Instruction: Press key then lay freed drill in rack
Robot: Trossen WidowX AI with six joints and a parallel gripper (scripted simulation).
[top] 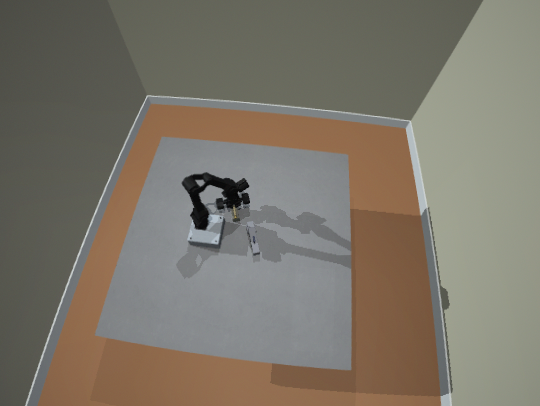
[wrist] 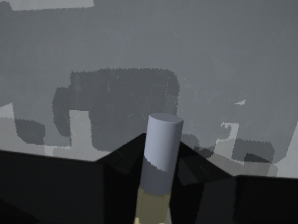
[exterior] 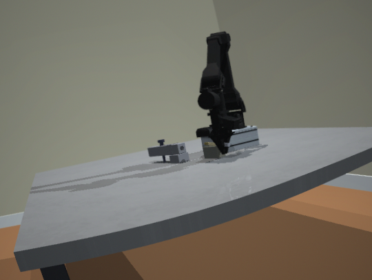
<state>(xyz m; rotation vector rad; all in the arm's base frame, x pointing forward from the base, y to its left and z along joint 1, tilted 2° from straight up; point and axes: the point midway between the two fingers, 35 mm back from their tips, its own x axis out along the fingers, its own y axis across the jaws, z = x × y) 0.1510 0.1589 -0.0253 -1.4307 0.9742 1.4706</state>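
Now: gripper tip 10 mm short of the drill, 40 mm to the left of it and 40 mm below it. Also, from my gripper tip: dark blue key 150 mm ahead, 200 mm to the right, 40 mm above; then rack 10 mm ahead, 50 mm to the right, 10 mm above.
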